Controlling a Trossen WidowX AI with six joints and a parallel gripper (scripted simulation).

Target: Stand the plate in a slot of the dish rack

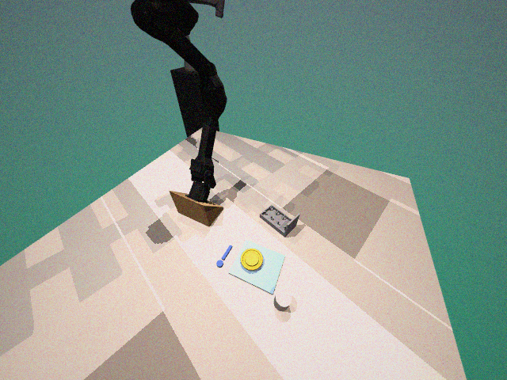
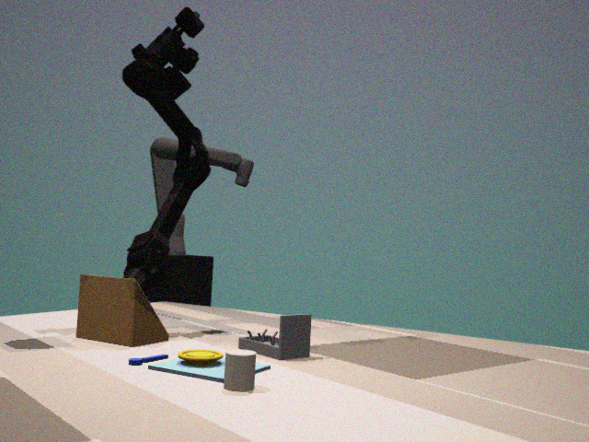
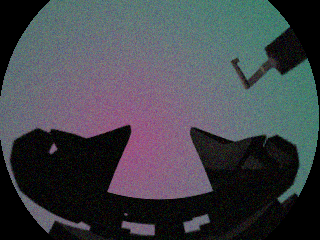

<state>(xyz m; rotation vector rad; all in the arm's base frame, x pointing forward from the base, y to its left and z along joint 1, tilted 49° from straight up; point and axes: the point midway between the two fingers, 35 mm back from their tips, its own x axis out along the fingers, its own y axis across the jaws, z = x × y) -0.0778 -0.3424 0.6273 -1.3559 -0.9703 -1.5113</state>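
My gripper tip is 76 cm above the yellow plate, 41 cm short of it and 34 cm to the left of it. Round my gripper tip: dish rack: 75 cm below, 42 cm ahead, 14 cm to the right; light blue mat: 77 cm below, 44 cm ahead, 34 cm to the right; blue spoon: 77 cm below, 38 cm to the right, 32 cm ahead.
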